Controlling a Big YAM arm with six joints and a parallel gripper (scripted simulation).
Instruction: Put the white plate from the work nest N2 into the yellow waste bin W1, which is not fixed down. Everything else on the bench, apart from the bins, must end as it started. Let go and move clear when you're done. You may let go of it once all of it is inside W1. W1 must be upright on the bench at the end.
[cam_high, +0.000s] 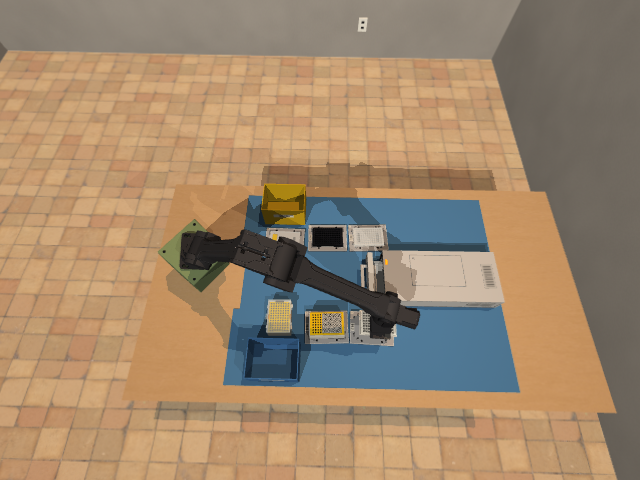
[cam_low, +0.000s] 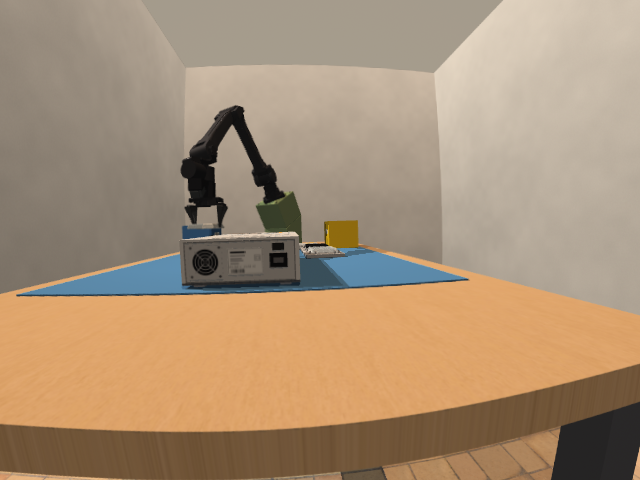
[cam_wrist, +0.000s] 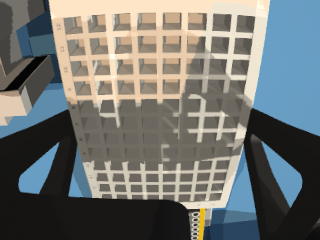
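Now: the yellow waste bin 55 cm to the left of my hand, 29 cm behind it and 7 cm below it. Round my hand: white plate: right at my hand; blue bin: 37 cm behind, 8 cm to the right, 7 cm below; instrument box: 20 cm ahead, 17 cm to the left, 7 cm below.
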